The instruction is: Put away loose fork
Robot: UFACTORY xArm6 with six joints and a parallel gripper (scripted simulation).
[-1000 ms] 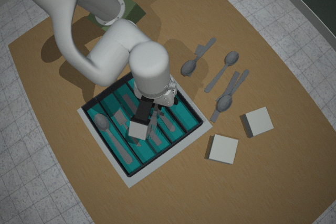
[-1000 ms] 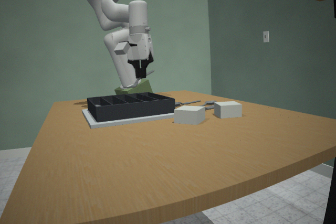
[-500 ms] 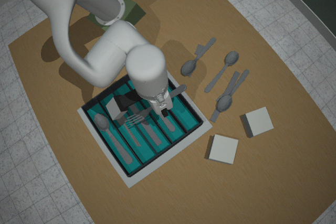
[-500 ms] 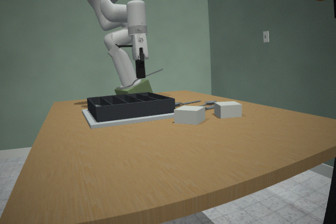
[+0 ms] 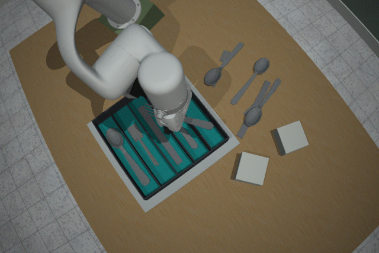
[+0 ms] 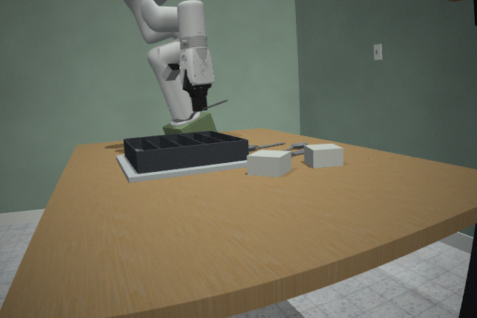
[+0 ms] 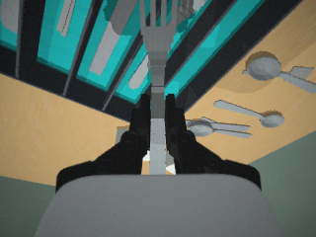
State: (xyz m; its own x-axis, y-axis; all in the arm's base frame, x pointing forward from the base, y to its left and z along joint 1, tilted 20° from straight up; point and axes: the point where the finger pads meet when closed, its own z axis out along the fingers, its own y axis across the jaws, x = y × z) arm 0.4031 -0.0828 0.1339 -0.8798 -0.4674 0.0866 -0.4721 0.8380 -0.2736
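Right now the tray is 3 cm behind my hand, 5 cm to the right of it and 11 cm below it.
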